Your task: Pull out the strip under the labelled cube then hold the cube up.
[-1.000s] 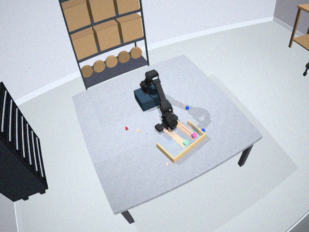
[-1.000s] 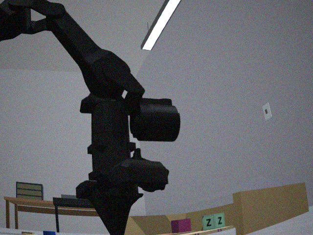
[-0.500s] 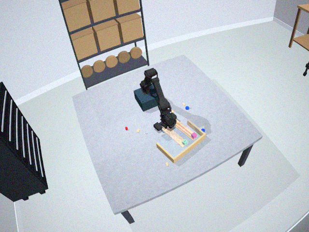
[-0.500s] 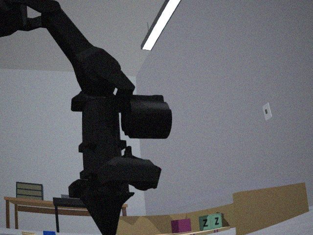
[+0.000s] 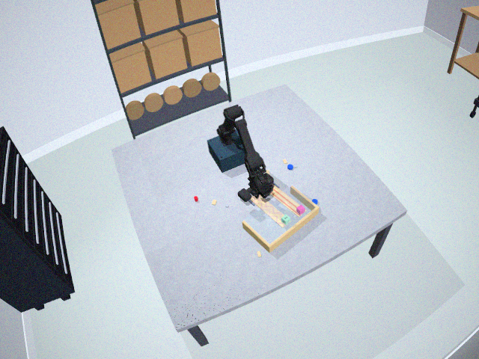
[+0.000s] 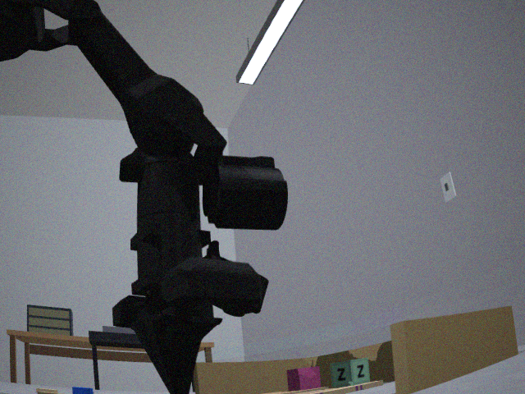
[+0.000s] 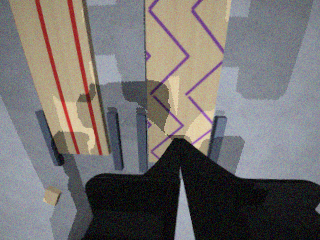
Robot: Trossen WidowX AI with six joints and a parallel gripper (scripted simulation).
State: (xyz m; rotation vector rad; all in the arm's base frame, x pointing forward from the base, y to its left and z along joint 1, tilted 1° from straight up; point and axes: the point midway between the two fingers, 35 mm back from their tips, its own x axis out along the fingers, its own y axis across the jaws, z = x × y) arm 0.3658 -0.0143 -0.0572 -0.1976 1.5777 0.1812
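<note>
Right now my gripper tip is 90 mm short of the zigzag strip, 20 mm to the right of it and 10 mm above it. From my gripper tip the other things lie so: red piece (140 mm behind, 270 mm to the right); then tan block (80 mm behind, 200 mm to the right, 10 mm below).
</note>
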